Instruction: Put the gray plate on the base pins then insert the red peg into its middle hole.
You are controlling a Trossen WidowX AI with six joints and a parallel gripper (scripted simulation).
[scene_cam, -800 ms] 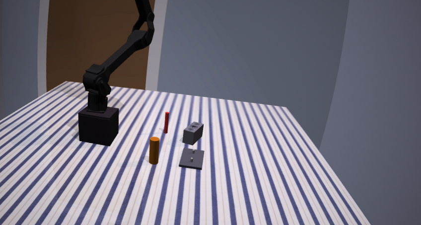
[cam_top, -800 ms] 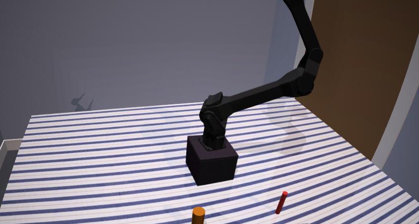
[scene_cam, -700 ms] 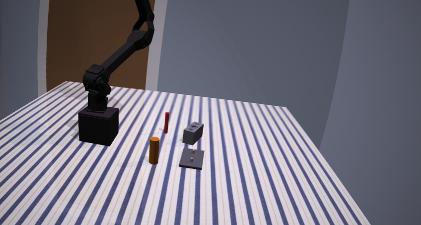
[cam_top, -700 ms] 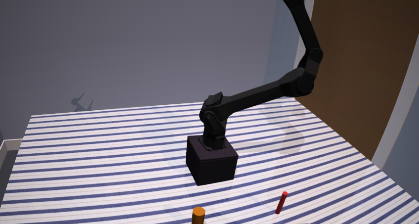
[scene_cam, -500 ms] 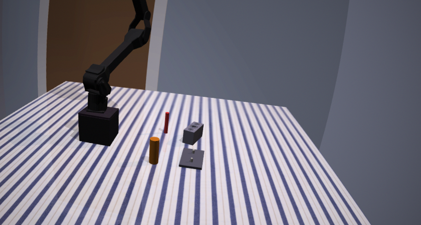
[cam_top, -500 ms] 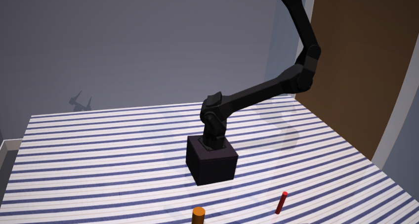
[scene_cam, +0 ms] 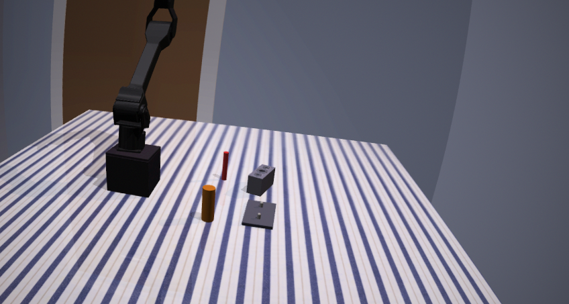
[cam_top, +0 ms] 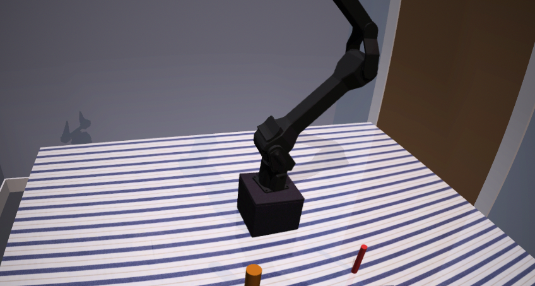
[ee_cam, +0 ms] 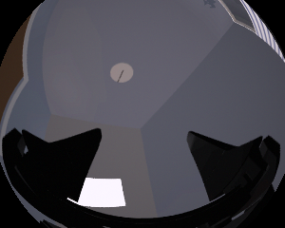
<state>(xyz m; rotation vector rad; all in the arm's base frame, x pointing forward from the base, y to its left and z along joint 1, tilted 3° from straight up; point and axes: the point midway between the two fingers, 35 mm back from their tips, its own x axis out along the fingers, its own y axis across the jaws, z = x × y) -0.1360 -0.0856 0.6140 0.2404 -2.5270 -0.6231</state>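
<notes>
My gripper tip is 70 cm above the gray plate, 50 cm short of it and 9 cm to the right of it. Also, from my gripper tip: red peg 70 cm below, 40 cm ahead, 14 cm to the left; then orange cylinder 70 cm below, 36 cm ahead, 9 cm to the right; then flat base 73 cm below, 48 cm ahead, 6 cm to the right.
</notes>
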